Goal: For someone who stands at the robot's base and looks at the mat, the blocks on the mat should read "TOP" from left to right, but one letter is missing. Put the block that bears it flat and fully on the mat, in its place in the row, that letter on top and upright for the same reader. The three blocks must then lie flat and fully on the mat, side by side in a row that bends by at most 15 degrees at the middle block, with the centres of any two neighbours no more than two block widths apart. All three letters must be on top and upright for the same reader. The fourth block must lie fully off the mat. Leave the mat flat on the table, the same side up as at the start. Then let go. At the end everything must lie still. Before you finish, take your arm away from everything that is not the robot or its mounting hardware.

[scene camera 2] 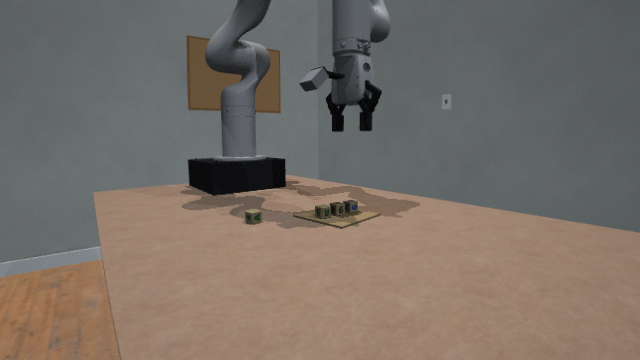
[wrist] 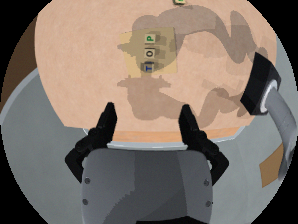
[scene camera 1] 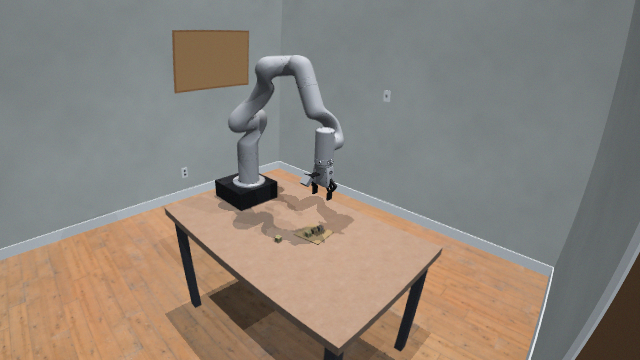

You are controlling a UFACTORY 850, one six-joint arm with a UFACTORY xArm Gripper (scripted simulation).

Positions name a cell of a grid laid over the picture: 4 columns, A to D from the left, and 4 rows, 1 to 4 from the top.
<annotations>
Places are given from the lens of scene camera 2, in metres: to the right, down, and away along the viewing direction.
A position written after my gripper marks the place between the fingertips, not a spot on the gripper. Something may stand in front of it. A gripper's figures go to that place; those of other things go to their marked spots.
my gripper (scene camera 2: C2): 0.07, -0.11, 0.70
tan mat (scene camera 2: C3): 0.06, 0.08, 0.66
</annotations>
